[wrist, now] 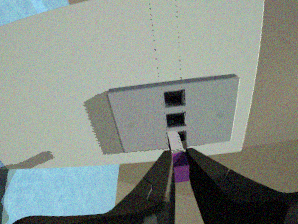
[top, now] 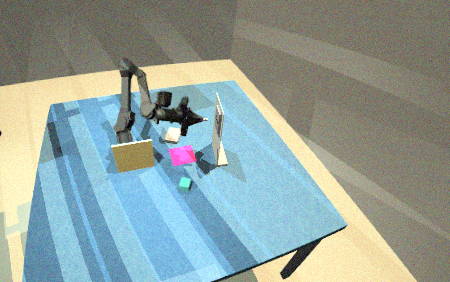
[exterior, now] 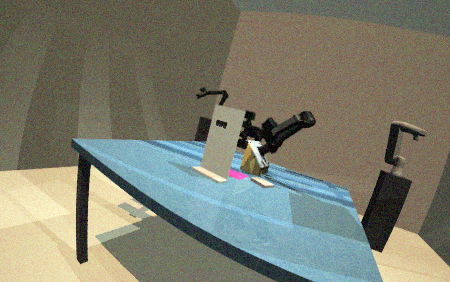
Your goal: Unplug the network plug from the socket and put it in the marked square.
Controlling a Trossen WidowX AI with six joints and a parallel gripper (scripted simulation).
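The magenta marked square lies 90 mm behind my gripper tip, 30 mm to the left of it and 240 mm below it. The rest, counted from my gripper tip: teal cube 120 mm behind, 170 mm to the right, 220 mm below; upright panel 80 mm ahead, 10 mm to the right, 90 mm below; purple network plug right at my gripper tip.
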